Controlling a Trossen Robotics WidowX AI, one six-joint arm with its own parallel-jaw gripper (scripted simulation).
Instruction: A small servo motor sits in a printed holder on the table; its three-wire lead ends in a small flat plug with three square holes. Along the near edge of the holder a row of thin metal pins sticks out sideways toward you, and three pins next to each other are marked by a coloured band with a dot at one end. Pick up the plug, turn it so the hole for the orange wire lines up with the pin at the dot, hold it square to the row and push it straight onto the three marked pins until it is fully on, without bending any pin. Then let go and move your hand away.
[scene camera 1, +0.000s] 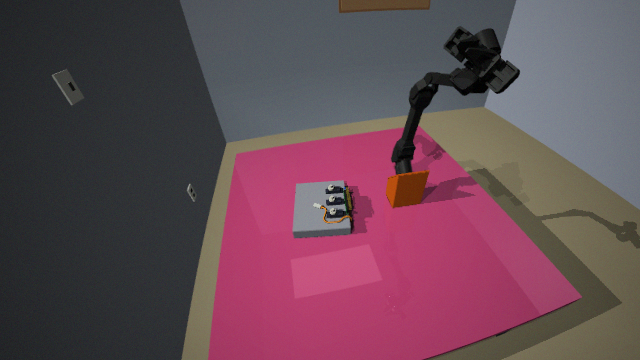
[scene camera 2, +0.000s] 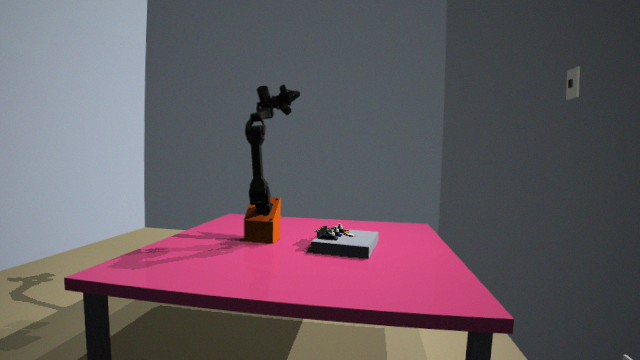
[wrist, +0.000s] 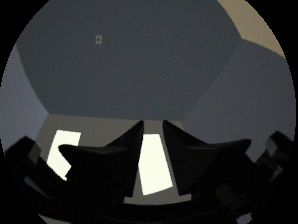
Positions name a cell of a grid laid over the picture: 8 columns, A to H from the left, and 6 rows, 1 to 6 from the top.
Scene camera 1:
gripper: F1
grey holder: D4
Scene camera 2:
grey holder: E5
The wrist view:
gripper: E4
